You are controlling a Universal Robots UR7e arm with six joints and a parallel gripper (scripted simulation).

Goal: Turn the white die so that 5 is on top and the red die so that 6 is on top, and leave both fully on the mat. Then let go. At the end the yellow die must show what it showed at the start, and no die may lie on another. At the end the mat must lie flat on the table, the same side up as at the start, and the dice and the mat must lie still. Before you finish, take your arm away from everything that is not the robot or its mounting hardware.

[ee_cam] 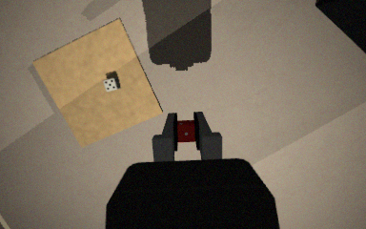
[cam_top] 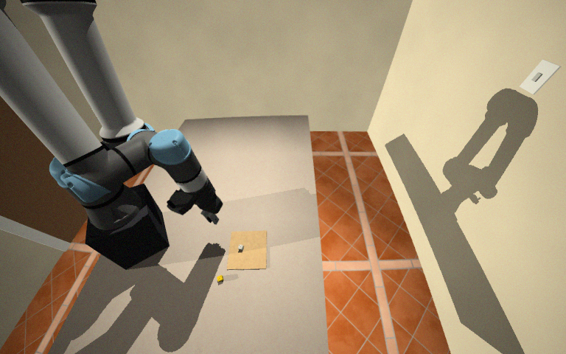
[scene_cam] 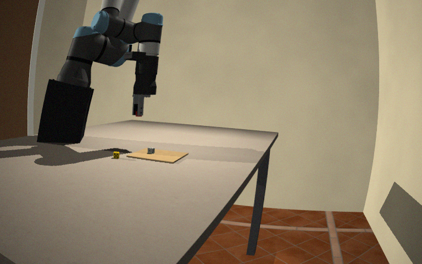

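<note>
Right now the white die is 80 mm ahead of my hand, 70 mm to the right of it and 110 mm below it. Also, from my hand: yellow die (170 mm to the right, 110 mm below); red die (10 mm below); tan mat (100 mm ahead, 80 mm to the right, 120 mm below).
</note>
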